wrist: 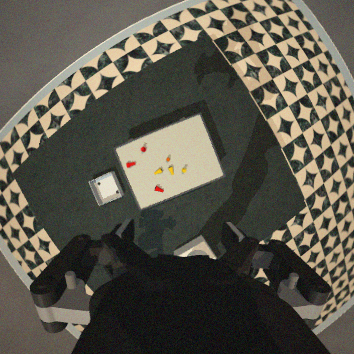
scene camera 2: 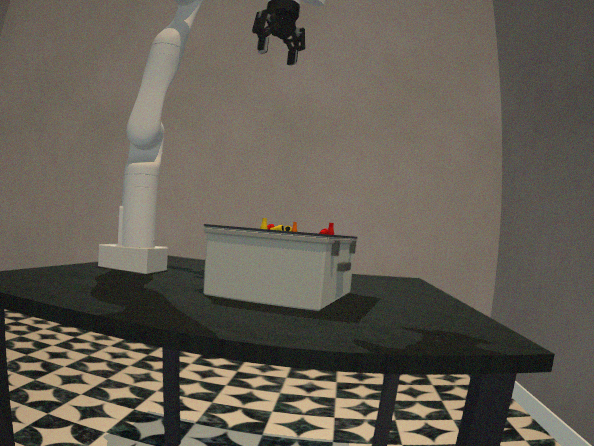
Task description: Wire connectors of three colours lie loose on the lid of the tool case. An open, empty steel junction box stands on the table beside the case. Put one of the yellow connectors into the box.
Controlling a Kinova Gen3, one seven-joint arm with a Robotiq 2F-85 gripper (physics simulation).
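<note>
Three yellow connectors are grouped on the pale lid of the tool case. In the scene view one yellow connector stands upright and another yellow one lies on its side. An orange connector is close by; red ones lie around them. The open junction box stands left of the case in the wrist view, empty; it does not show in the scene view. My gripper is open and empty, high above the case.
The dark table carries the case and the junction box. The white arm base stands on it, left of the case in the scene view and partly hidden by the gripper in the wrist view.
</note>
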